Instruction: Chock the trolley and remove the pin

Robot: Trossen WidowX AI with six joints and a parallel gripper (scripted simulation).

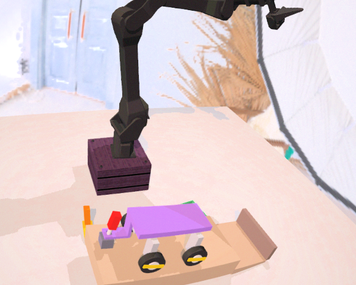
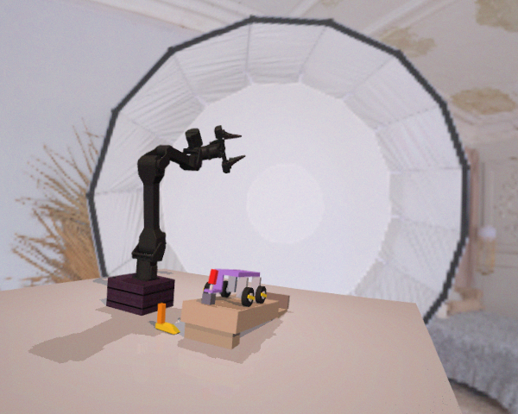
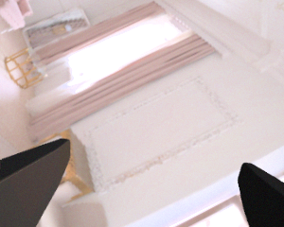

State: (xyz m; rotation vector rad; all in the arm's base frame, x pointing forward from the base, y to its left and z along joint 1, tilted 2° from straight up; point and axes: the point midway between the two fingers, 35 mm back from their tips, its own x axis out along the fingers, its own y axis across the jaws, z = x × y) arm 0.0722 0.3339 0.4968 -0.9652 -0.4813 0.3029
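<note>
Now: gripper tip 20 cm short of the red-headed stop pin, 42 cm to the left of it and 47 cm above it. Round my gripper tip: tan ramp 21 cm ahead, 31 cm to the right, 55 cm below; then purple trolley 21 cm ahead, 31 cm to the right, 49 cm below; then brown end wall 18 cm ahead, 5 cm to the right, 57 cm below.
</note>
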